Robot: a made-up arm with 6 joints. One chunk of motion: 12 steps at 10 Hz.
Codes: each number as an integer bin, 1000 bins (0 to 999) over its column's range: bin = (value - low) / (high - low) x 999, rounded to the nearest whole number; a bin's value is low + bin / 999 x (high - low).
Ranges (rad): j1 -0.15..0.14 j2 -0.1..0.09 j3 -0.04..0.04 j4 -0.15..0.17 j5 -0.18..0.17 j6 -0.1..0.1
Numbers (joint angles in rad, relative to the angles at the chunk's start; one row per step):
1: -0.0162 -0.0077 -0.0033 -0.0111 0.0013 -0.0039
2: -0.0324 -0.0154 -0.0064 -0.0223 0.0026 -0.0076
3: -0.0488 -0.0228 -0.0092 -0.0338 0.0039 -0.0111
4: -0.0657 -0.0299 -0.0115 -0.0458 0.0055 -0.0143
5: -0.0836 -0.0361 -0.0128 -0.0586 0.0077 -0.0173
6: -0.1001 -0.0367 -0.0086 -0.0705 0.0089 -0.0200
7: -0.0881 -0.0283 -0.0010 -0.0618 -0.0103 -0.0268
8: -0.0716 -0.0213 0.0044 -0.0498 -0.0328 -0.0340
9: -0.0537 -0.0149 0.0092 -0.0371 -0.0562 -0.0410
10: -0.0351 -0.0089 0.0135 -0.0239 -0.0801 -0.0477
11: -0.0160 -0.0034 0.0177 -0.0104 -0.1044 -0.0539
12: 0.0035 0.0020 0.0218 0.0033 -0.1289 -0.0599
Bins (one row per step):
1: 461 485 458 434 517 480
2: 405 445 420 399 521 462
3: 349 406 385 363 525 444
4: 290 369 356 325 529 428
5: 229 336 340 285 536 413
6: 172 333 392 248 539 400
7: 213 377 487 275 484 366
8: 270 414 554 313 420 330
9: 332 447 614 352 353 295
10: 396 479 668 394 285 261
11: 462 508 721 436 216 230
12: 529 536 772 479 146 200

